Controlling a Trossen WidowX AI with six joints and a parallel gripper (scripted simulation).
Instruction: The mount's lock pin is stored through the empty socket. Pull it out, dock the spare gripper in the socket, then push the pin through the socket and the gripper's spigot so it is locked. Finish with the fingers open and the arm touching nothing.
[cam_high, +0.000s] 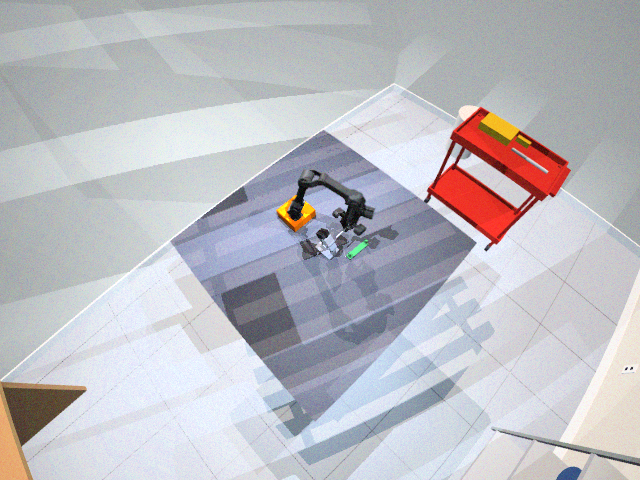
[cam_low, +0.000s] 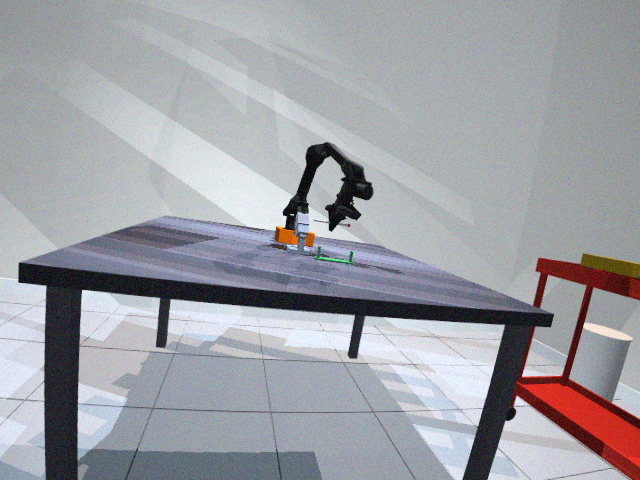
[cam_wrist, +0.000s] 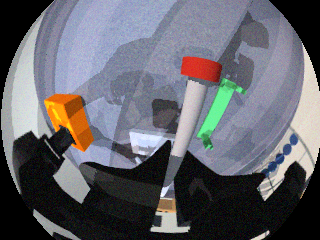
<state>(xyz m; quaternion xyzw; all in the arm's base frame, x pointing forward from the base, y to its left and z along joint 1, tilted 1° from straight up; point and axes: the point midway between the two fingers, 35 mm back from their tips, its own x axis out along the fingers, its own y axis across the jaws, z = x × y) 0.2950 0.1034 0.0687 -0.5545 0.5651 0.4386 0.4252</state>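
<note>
The mount is 2 cm behind my gripper tip, 11 cm to the right of it and 5 cm below it. Round my gripper tip: spare gripper (4 cm behind, 11 cm to the right, 2 cm above); then green cradle (9 cm ahead, 8 cm below).
</note>
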